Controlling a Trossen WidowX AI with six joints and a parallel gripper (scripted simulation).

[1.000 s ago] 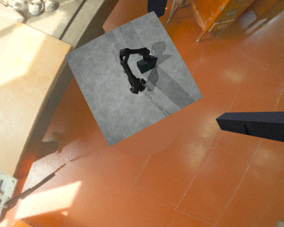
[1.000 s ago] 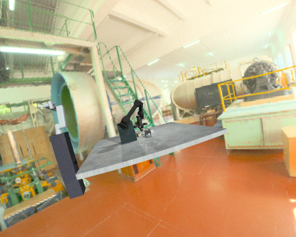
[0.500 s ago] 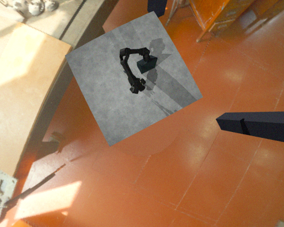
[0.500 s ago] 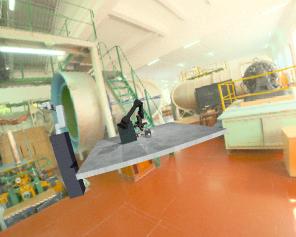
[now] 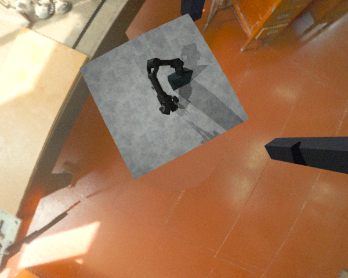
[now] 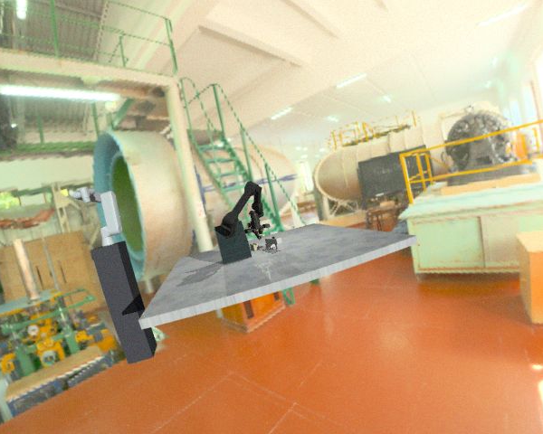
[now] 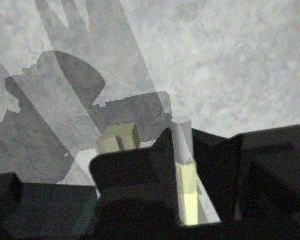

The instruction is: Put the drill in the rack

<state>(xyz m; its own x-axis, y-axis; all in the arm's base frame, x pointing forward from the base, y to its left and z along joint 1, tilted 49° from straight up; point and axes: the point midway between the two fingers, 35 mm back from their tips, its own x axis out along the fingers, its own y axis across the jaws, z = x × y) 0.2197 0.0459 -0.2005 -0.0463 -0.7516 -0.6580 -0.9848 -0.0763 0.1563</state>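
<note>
My gripper tip is now 1 cm short of the drill, 4 cm to the left of it and 4 cm below it. Round my gripper tip: small fixture 4 cm ahead, 20 cm to the right, 1 cm below.
</note>
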